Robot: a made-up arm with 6 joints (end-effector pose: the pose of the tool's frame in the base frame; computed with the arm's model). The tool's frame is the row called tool. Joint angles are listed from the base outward.
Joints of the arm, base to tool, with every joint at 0 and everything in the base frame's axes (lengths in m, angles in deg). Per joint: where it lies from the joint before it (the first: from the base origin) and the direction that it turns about. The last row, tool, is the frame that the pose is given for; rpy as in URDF.
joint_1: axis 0 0 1 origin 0.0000 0.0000 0.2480
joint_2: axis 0 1 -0.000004 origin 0.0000 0.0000 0.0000
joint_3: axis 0 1 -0.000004 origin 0.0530 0.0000 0.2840
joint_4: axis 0 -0.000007 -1 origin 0.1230 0.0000 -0.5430
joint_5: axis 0 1 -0.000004 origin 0.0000 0.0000 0.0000
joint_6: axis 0 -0.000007 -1 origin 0.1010 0.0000 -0.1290
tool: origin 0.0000 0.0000 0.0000 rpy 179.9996 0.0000 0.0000
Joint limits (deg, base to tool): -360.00..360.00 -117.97..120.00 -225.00..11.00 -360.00..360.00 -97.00..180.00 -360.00..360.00
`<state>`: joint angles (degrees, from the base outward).
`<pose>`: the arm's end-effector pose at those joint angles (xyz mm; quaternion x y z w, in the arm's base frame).
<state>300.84 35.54 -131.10 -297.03 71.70 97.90</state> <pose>518.7 -711.1 595.5 -0.1091 0.8292 0.0058 0.5481</pose>
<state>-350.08 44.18 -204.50 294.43 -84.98 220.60</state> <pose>194.6 161.0 902.5 -0.5333 -0.3240 0.0028 0.7814</pose>
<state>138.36 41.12 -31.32 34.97 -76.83 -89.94</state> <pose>-232.8 320.9 -81.7 0.1259 -0.8151 -0.5649 0.0280</pose>
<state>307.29 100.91 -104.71 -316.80 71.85 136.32</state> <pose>274.0 -256.8 -531.7 -0.3505 -0.7453 -0.5383 0.1785</pose>
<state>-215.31 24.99 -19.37 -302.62 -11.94 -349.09</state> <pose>-179.0 256.3 -180.8 -0.7802 -0.6194 -0.0818 0.0318</pose>
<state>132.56 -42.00 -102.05 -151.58 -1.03 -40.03</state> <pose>-182.8 126.4 1055.9 -0.3020 0.0934 0.8262 0.4664</pose>
